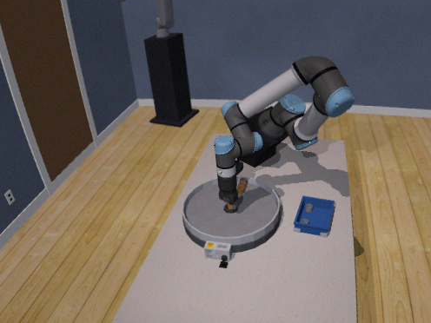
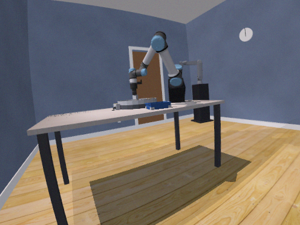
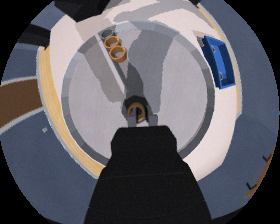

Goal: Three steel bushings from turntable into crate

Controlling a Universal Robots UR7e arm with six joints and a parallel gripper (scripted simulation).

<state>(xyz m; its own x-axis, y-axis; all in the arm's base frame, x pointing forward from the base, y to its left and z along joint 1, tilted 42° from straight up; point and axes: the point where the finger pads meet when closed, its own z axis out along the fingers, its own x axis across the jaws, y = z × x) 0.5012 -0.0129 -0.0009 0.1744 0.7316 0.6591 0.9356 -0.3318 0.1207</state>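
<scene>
Now: hand 1 cm to the left of the round grey turntable and 3 cm above it. The rest, counted from my hand: blue crate (11 cm behind, 34 cm to the left, 6 cm below).
</scene>
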